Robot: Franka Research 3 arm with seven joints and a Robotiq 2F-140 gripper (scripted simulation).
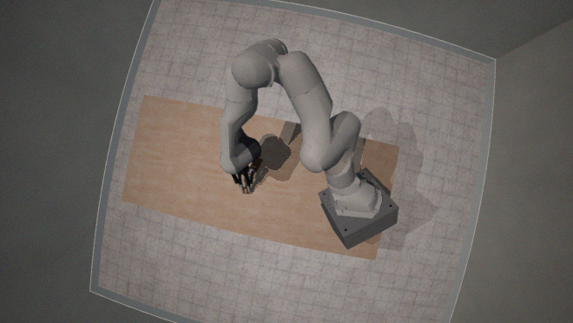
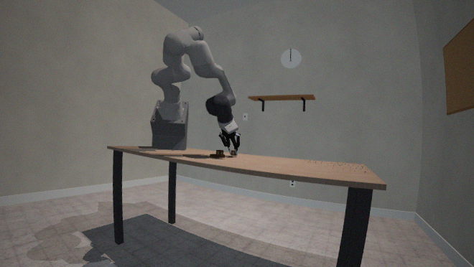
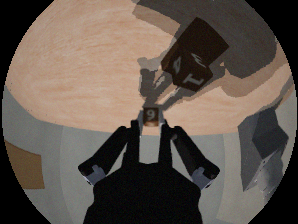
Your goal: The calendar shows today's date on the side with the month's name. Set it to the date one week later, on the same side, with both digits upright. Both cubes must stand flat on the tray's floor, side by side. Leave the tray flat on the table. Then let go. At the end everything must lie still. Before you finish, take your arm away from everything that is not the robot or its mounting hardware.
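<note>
The calendar cube is 20 mm to the left of my hand and 20 mm below it.
</note>
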